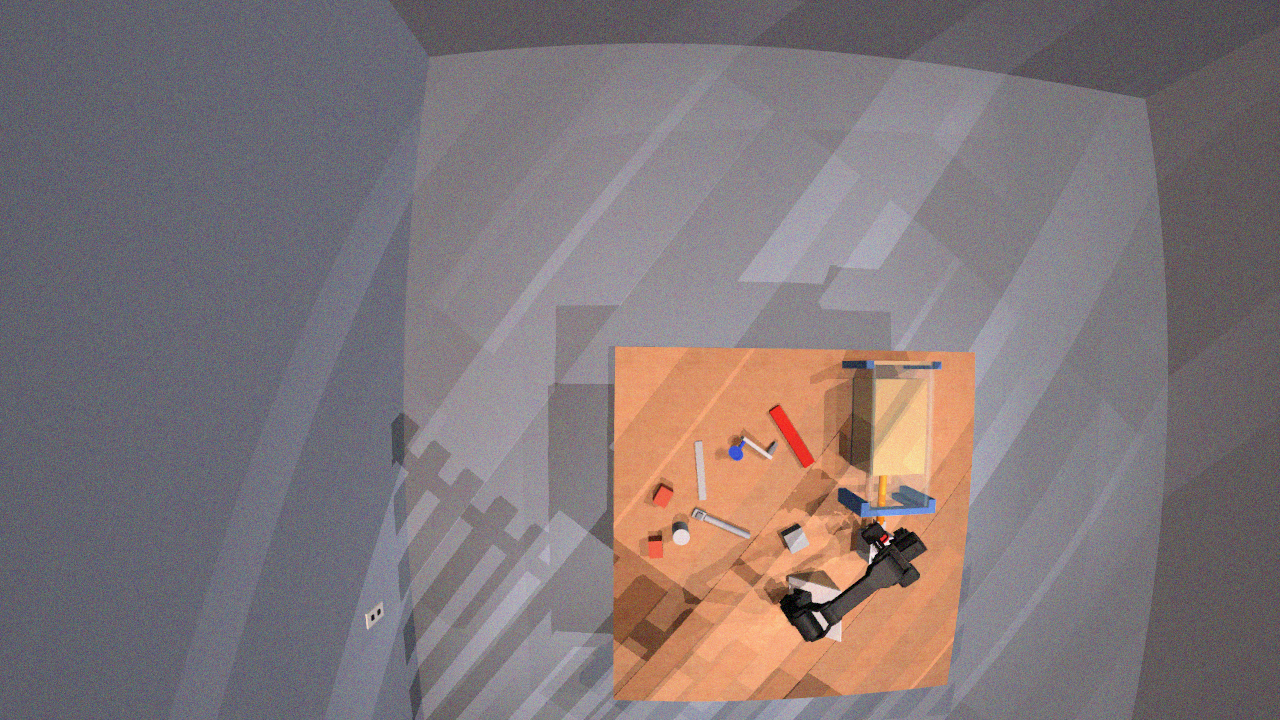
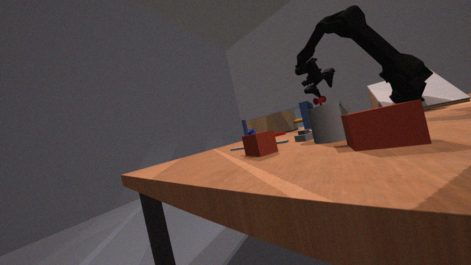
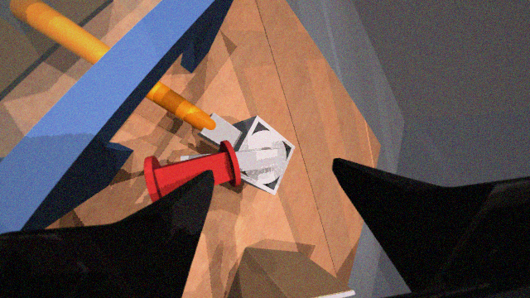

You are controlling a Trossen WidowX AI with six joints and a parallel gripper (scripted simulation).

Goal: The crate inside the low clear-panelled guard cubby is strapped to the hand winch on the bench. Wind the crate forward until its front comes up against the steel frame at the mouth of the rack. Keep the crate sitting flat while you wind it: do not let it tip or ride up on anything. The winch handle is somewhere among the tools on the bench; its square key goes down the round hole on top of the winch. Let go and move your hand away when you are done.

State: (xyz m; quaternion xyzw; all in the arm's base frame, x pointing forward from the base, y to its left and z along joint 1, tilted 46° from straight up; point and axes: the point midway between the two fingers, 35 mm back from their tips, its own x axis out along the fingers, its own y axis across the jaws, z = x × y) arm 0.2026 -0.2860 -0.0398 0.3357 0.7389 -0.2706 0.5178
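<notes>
Now: gripper tip 8 cm above the red-knobbed crank. Round my gripper tip: grey winch: 16 cm below, 7 cm behind, 3 cm to the right; blue steel frame: 10 cm ahead, 8 cm below, 5 cm to the right; red grip: 5 cm below, 4 cm ahead, 2 cm to the left.
</notes>
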